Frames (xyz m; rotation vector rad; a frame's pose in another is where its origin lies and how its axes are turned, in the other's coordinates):
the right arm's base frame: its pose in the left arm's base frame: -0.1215 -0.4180 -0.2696 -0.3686 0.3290 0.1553
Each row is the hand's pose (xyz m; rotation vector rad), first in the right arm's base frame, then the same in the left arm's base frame.
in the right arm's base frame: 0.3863 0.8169 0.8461 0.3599 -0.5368 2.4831
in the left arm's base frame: 0.3125 0.6887 0.0758 0.6625 0.0859 2.5281
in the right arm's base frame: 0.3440 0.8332 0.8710 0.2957 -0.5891 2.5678
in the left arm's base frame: 0.2767 0.7093 0.1069 0.6363 0.0296 2.6273
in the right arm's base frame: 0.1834 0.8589 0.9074 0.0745 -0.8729 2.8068
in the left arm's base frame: 0.1316 0.7325 0.1855 0.5491 -0.2821 2.9233
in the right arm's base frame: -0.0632 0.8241 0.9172 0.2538 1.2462 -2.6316
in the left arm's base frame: -0.0890 0.6821 0.2900 -0.3346 0.7913 -2.7686
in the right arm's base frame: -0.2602 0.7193 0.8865 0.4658 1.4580 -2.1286
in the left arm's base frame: -0.2603 0.5563 0.3647 -0.1353 1.1733 -2.3510
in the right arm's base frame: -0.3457 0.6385 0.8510 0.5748 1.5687 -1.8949
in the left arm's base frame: -0.3337 0.4608 0.3892 -0.0195 1.3538 -2.1623
